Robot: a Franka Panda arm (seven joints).
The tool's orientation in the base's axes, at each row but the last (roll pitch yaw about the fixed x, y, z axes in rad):
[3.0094 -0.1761 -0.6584]
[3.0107 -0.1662 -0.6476]
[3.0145 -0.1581 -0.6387]
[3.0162 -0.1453 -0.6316]
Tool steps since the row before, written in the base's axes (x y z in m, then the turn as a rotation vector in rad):
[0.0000 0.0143 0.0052 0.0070 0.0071 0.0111]
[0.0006 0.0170 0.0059 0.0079 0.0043 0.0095]
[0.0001 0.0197 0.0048 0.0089 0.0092 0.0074]
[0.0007 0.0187 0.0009 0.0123 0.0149 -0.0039]
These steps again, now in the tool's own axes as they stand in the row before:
[-0.0077 -0.0103 -0.0081 0.0031 -0.0084 -0.0119]
[-0.0087 -0.0128 -0.0092 0.0052 -0.0070 -0.0098]
[-0.0108 -0.0149 -0.0085 0.0028 -0.0117 -0.0086]
[-0.0102 -0.0151 -0.0043 0.0006 -0.0196 0.0016]

